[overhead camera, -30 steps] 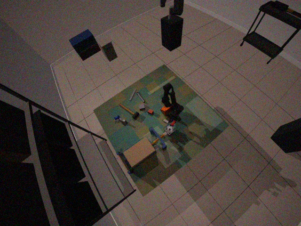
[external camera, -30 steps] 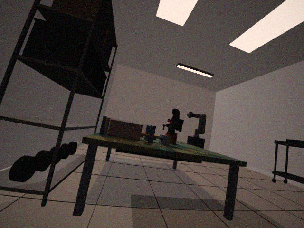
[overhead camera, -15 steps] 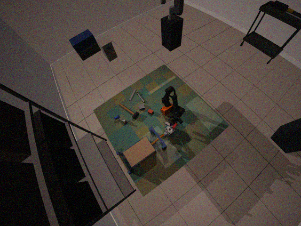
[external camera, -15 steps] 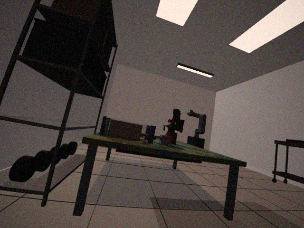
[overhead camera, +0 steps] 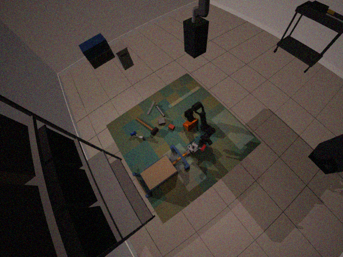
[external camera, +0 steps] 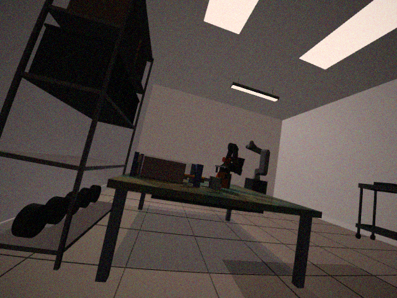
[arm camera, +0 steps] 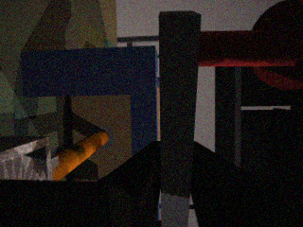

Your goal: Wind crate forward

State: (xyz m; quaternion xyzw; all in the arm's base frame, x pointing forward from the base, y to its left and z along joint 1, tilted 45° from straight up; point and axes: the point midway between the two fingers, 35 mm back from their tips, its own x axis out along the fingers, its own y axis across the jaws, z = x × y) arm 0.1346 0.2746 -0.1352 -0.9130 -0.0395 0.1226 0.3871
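The red knob is 40 mm to the left of my gripper tip, 40 mm above it and 30 mm behind it. Also, from my gripper tip: winch (150 mm below, 60 mm to the right, 10 mm behind); then red-knobbed crank handle (10 mm to the left, 10 mm behind, 10 mm above); then grey block (530 mm to the right, 160 mm below, 90 mm ahead).
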